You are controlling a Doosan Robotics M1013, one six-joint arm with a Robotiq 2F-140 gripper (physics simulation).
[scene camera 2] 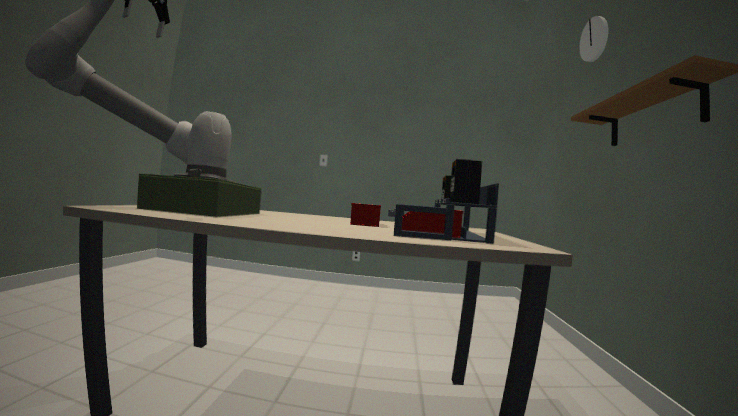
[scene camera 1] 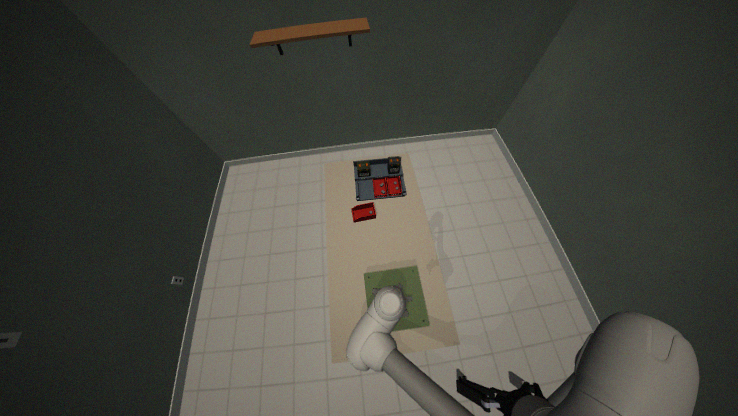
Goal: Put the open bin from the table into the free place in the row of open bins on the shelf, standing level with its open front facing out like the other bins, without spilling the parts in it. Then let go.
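Places are measured from the arm's base along level axes (x left, y back, z up), in centimetres.
Pixels of known places: gripper, between the fingertips: [scene camera 2: 142,27] [scene camera 1: 484,375].
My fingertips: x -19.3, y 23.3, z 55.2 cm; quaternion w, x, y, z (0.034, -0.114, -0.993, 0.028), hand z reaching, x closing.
Note:
Behind a point stands the place of what it marks.
The open red bin [scene camera 1: 363,212] {x 5.8, y -64.8, z -11.0 cm} [scene camera 2: 365,214] {x -2.6, y -63.4, z -7.3 cm} stands upright on the table, a little in front of the shelf, turned differently from the row of bins. Small grey parts show in it near its right end in scene camera 1. The blue-grey shelf [scene camera 1: 364,195] {x 2.7, y -79.3, z -10.7 cm} [scene camera 2: 449,223] {x -29.8, y -87.0, z -6.8 cm} holds two red open bins [scene camera 1: 380,188] {x -11.1, y -83.1, z -10.4 cm} [scene camera 1: 394,186] {x -22.7, y -82.8, z -10.4 cm} side by side on its lower level, with parts in them. The free place is at the left of that row in scene camera 1. My gripper [scene camera 1: 486,376] {x -19.3, y 23.3, z 55.2 cm} [scene camera 2: 143,21] {x -19.3, y 23.3, z 55.2 cm} is open and empty, high up and far from the bin and the shelf.
Two dark boxes [scene camera 1: 363,168] {x 0.4, y -91.2, z 8.4 cm} [scene camera 1: 394,164] {x -22.4, y -88.8, z 10.5 cm} with orange marks stand on the shelf's upper level, above and behind the bin row. The arm's green base block [scene camera 1: 421,312] {x -16.5, y 8.3, z 0.8 cm} [scene camera 2: 180,195] {x -20.2, y -3.2, z -5.5 cm} is at the table's other end. A wooden wall shelf [scene camera 1: 310,32] [scene camera 2: 656,87] hangs high on the wall.

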